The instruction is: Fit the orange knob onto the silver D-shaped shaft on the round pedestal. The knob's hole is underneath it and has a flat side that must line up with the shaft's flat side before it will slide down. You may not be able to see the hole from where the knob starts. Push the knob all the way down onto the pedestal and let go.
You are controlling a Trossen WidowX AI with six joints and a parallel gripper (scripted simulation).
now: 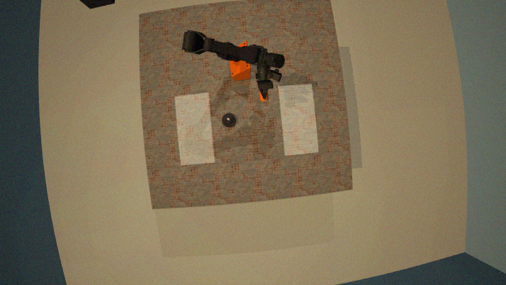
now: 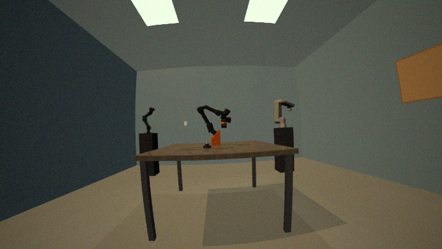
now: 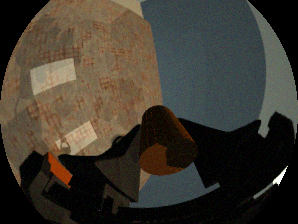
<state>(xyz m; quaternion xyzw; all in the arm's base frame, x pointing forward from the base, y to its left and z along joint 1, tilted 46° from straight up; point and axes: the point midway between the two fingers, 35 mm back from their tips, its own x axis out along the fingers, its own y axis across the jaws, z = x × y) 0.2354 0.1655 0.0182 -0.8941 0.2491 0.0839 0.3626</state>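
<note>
Right now the orange knob is 3 cm behind my gripper tip and 2 cm above it. Round my gripper tip: round dark pedestal: 22 cm below, 20 cm to the right, 7 cm ahead.
</note>
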